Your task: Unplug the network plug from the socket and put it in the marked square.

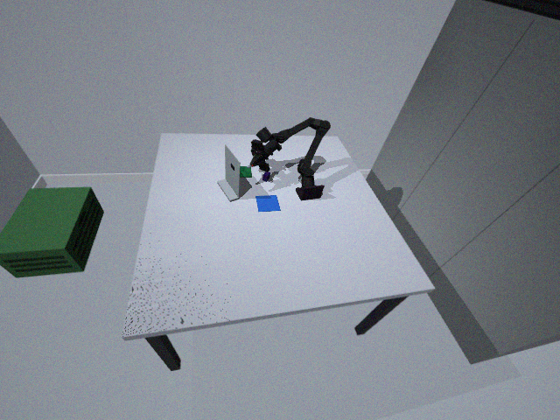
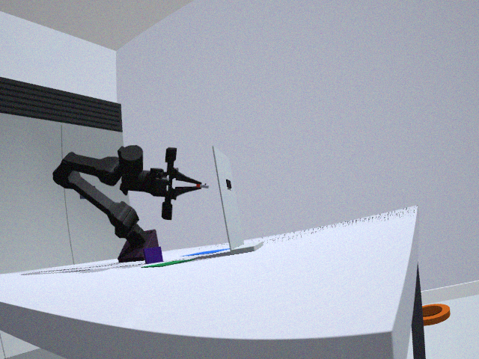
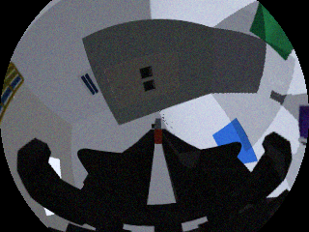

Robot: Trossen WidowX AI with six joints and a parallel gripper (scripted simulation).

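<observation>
Right now the blue marked square is 80 mm behind my gripper tip, 110 mm to the left of it and 180 mm below it. Round my gripper tip: grey panel: 90 mm ahead, 30 mm to the right, 70 mm below; network plug: 10 mm ahead.
</observation>
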